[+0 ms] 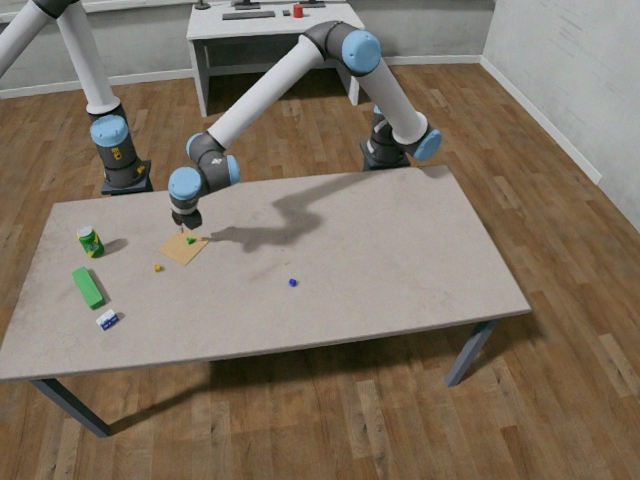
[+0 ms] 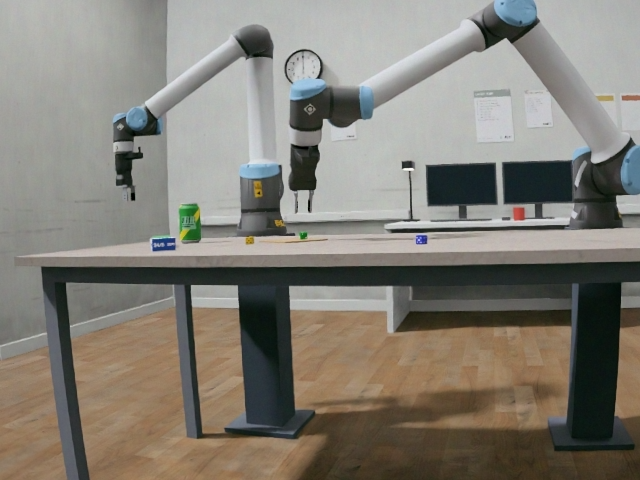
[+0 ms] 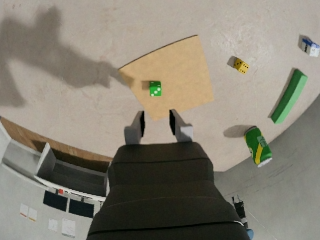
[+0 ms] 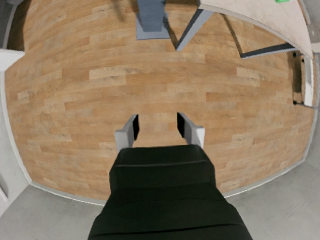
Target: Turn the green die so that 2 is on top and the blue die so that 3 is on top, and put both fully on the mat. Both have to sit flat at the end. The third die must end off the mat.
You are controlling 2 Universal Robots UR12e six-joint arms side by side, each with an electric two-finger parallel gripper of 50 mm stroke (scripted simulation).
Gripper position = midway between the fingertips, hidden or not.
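My left gripper (image 2: 302,211) is there for me to see, and image 3 has it too (image 3: 157,117). I see my right gripper (image 4: 158,121) as well. A tan mat (image 1: 177,248) is part of the scene; I find it again in image 3 (image 3: 181,67), whereas in image 4 the mat is out of frame. And there is a long green block (image 1: 94,299).
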